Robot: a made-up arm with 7 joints. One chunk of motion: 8 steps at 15 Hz.
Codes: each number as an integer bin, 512 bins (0 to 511) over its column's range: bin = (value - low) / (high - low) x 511, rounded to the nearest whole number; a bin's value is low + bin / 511 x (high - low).
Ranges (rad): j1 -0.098..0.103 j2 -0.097..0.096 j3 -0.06..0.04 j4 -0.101..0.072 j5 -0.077..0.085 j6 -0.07..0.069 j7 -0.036..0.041
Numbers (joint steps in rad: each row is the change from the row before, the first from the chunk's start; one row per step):
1: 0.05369 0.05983 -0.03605 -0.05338 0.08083 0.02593 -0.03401
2: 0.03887 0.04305 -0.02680 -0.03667 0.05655 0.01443 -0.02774
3: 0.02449 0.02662 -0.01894 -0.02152 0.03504 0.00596 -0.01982
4: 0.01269 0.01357 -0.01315 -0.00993 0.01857 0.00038 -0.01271
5: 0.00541 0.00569 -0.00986 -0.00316 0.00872 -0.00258 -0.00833
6: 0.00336 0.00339 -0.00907 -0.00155 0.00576 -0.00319 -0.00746
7: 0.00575 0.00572 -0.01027 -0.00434 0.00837 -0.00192 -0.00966
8: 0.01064 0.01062 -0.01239 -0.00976 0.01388 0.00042 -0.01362
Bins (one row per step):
1: 386 415 122 141 498 353 13
2: 348 371 170 190 421 310 55
3: 311 327 210 235 353 279 107
4: 281 293 239 269 301 259 155
5: 263 272 256 289 270 248 184
6: 258 266 260 294 261 246 189
7: 264 272 254 286 269 250 175
8: 276 285 243 270 287 259 149

